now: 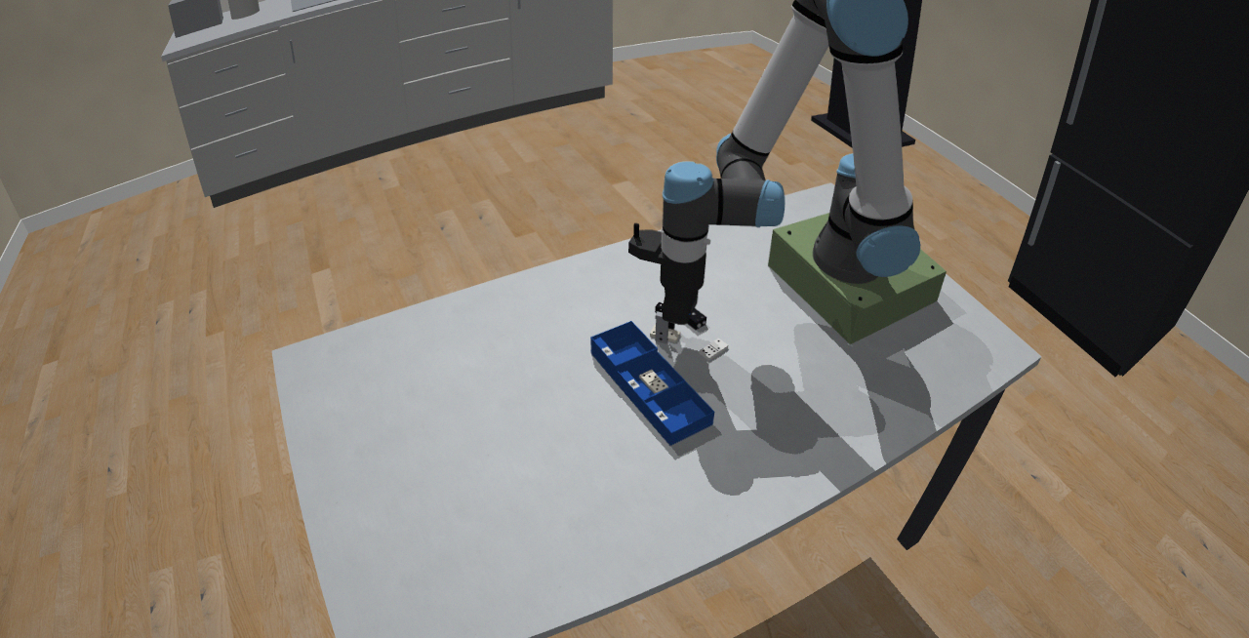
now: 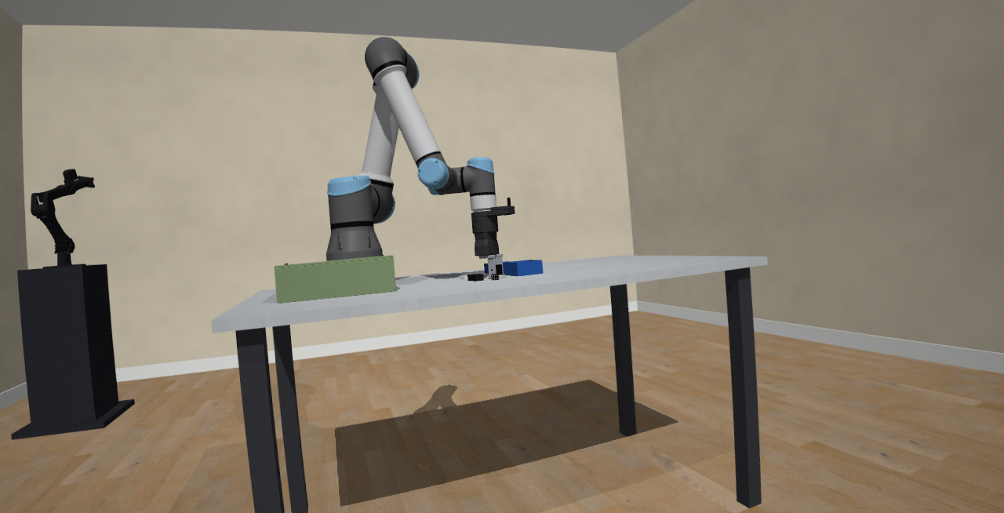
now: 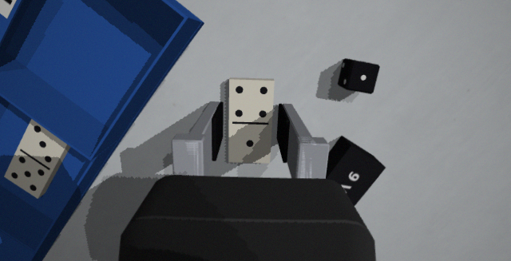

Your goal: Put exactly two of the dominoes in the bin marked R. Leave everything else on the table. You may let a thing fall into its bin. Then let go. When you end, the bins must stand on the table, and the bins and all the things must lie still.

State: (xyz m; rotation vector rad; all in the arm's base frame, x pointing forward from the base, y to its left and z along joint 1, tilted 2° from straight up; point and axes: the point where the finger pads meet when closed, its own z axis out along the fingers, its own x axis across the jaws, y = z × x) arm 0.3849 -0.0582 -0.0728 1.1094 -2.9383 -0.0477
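The blue three-compartment bin is 9 cm ahead of my hand and 11 cm to the left of it. Also, from my hand: black block: 7 cm behind, 1 cm below; then small black die: 2 cm behind, 6 cm to the right, 1 cm below.
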